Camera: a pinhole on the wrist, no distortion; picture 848 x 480 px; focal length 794.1 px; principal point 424.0 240.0 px. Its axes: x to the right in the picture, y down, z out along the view. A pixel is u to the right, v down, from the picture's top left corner.
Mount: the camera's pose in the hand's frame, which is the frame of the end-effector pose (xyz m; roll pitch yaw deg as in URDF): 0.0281 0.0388 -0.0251 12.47 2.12 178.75
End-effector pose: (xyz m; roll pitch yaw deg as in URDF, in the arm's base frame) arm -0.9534 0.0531 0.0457 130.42 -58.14 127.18
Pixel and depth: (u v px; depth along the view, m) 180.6 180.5 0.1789
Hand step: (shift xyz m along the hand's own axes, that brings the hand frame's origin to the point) 0.0777 0.0894 0.1486
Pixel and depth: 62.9 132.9 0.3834
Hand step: 0.1918 0.1685 0.3443
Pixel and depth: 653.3 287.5 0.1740
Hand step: -0.0279 0.0674 0.1451
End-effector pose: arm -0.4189 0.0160 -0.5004 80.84 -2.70 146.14
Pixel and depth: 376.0 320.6 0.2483
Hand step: 0.0346 0.0677 0.2232
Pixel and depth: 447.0 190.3 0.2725
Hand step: 0.0122 0.1147 0.2368
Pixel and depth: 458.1 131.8 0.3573
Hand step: 0.0030 0.1641 0.3125
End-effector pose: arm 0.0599 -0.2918 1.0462 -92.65 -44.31 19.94
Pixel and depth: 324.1 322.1 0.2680
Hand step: 0.0526 0.0691 0.2436
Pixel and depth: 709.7 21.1 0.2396
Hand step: -0.0636 0.1571 0.1912
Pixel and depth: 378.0 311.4 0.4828
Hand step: 0.0396 0.1004 0.4564
